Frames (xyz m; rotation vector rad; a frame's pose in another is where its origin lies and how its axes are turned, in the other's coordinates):
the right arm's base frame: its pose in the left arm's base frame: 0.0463 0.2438 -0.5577 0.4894 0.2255 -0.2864
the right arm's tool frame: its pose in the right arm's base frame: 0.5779 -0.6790 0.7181 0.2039 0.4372 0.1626
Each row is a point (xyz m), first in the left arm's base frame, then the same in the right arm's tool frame.
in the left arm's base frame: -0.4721 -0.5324 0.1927
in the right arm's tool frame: -1.0462 0.3496 -0.3026
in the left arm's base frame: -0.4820 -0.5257 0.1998
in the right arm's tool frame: -1.0570 0.3566 -0.3078
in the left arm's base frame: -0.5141 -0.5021 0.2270
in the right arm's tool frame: -1.0938 0.3836 -0.3234
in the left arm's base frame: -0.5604 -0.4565 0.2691
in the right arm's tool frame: -1.1464 0.4327 -0.3520
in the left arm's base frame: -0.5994 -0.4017 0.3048
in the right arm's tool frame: -1.1880 0.4862 -0.3868
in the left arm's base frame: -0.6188 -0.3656 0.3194
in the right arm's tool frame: -1.2055 0.5172 -0.4118
